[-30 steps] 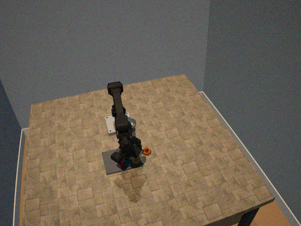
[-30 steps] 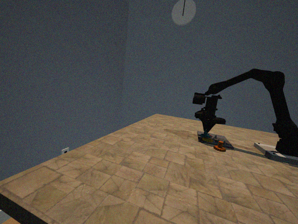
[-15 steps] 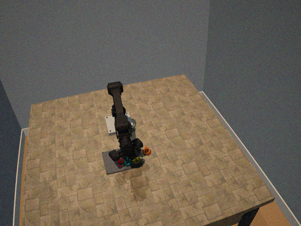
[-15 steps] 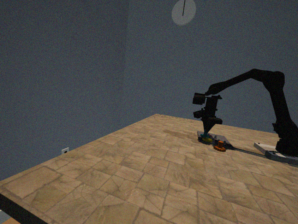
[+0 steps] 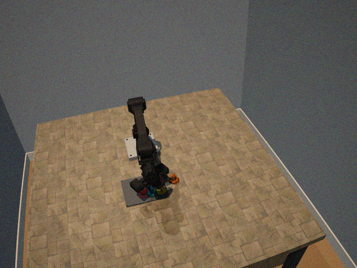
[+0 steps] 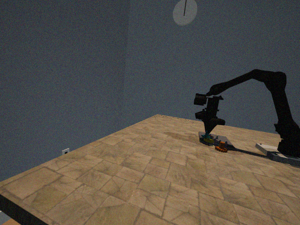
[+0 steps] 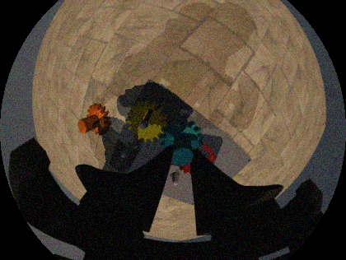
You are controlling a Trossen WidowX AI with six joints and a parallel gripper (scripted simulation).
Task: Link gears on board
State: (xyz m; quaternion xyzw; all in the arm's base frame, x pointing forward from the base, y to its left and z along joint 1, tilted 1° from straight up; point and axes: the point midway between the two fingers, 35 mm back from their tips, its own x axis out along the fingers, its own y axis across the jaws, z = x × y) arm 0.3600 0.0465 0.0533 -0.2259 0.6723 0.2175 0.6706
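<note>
Right now my gripper tip is 10 mm above the teal gear. Round my gripper tip: yellow gear: 20 mm behind, 50 mm to the left, 30 mm below; then red gear: 20 mm behind, 40 mm to the right, 30 mm below; then orange gear: 80 mm behind, 110 mm to the left, 30 mm below.
</note>
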